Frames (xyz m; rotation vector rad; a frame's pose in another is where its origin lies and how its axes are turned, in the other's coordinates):
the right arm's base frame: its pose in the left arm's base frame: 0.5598 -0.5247 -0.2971 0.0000 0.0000 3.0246
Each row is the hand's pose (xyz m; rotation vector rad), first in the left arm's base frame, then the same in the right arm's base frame.
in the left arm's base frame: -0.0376 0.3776 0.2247 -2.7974 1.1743 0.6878
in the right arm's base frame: 0.6986 -0.8264 0.5218 0.8960 2.5414 -0.0067
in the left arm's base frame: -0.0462 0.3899 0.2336 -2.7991 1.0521 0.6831
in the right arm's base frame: 0.7086 -0.8376 0.5307 0.7971 2.5674 -0.0664
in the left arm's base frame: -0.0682 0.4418 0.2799 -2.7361 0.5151 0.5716
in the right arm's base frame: 0.7365 -0.8866 0.5770 0.3432 2.6752 -0.3821
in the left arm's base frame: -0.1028 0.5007 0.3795 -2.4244 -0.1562 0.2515
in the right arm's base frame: 0.7778 -0.9410 0.6766 -0.3352 2.7155 -0.9845
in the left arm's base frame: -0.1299 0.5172 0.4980 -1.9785 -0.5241 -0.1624
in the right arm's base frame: 0.8066 -0.9543 0.7951 0.8170 -2.4867 1.5984
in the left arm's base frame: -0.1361 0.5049 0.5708 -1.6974 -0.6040 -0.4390
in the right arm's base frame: 0.8113 -0.9413 0.8679 0.8683 -2.0517 1.7490
